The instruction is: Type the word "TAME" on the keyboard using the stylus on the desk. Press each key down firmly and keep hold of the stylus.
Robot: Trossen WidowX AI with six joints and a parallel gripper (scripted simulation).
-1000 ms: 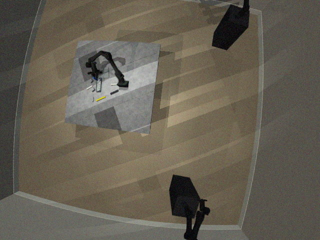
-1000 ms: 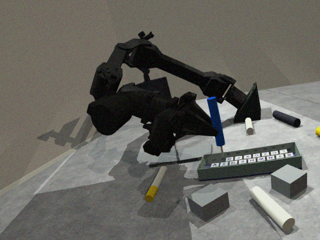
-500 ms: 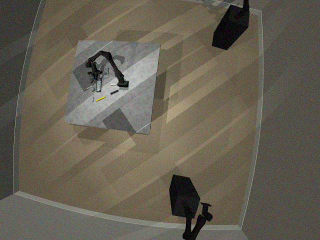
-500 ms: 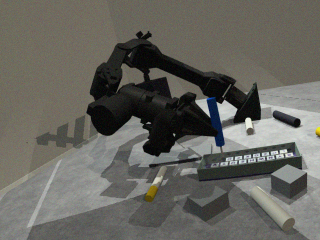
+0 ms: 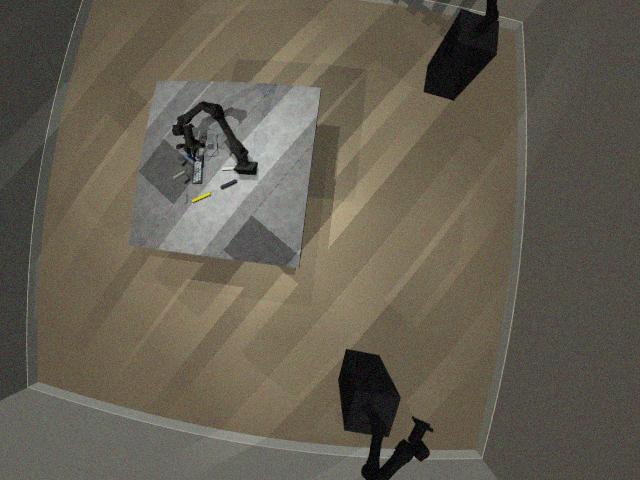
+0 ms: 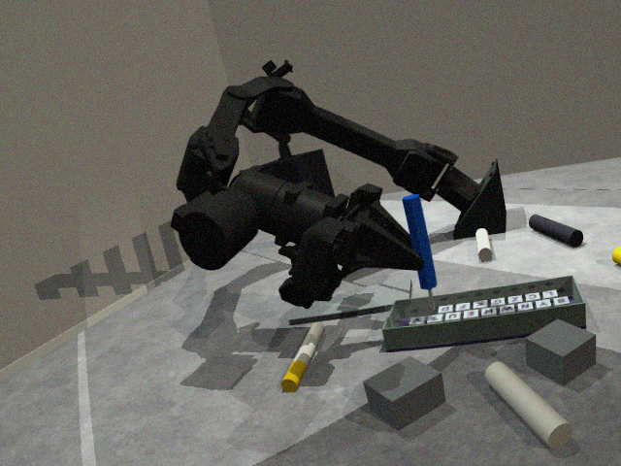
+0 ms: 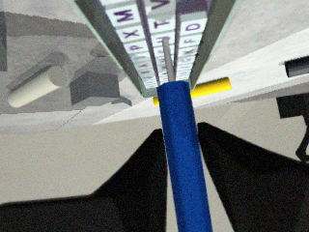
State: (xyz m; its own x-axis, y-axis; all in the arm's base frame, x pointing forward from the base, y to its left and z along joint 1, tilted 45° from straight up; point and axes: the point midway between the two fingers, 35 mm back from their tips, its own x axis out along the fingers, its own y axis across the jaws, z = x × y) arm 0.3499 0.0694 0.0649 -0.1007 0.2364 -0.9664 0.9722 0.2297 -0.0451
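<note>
My gripper tip is 10 mm above the blue stylus. Round my gripper tip: yellow-tipped marker 120 mm to the right, 80 mm ahead, 70 mm below; then green keyboard tray 60 mm below, 50 mm to the left, 10 mm behind; then thin grey tip 50 mm below.
</note>
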